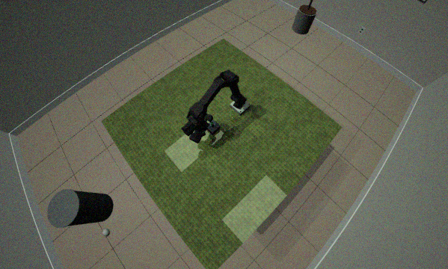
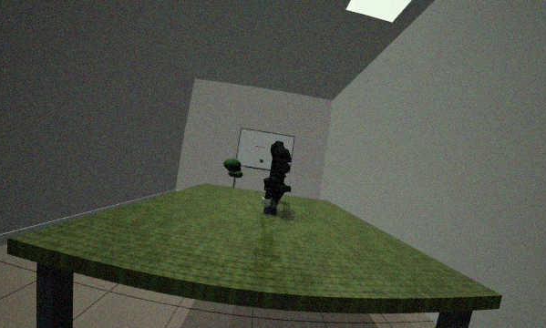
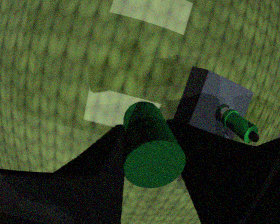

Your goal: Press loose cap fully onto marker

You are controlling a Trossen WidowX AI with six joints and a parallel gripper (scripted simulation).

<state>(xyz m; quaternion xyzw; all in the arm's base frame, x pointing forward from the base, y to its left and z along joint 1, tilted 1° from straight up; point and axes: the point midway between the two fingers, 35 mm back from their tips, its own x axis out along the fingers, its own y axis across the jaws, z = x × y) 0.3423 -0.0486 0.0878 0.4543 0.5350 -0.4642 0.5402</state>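
The block lies 90 mm behind my gripper tip and 70 mm below it. Also, from my gripper tip: green cap: 10 mm above.
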